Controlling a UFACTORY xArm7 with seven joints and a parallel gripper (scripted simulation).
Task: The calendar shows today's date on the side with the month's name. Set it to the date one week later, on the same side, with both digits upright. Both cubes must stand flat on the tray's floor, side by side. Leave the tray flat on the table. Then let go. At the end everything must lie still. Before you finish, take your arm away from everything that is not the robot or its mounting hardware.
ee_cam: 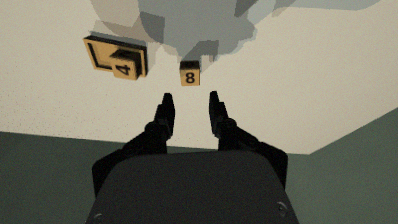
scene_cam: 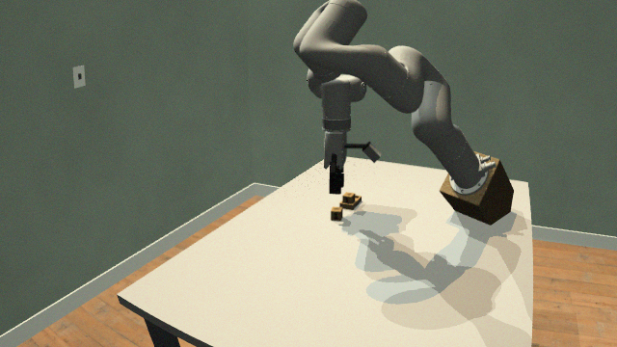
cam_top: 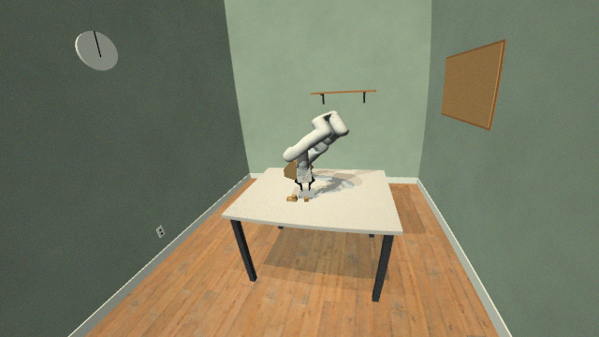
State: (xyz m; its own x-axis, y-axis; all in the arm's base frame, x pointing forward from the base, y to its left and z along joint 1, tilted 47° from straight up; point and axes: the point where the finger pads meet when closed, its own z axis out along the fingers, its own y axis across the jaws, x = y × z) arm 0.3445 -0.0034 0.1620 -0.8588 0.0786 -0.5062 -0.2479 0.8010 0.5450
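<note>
My hand is 9 cm above the digit cube. The rest, counted from my hand: wooden calendar tray 11 cm to the right, 10 cm below.
</note>
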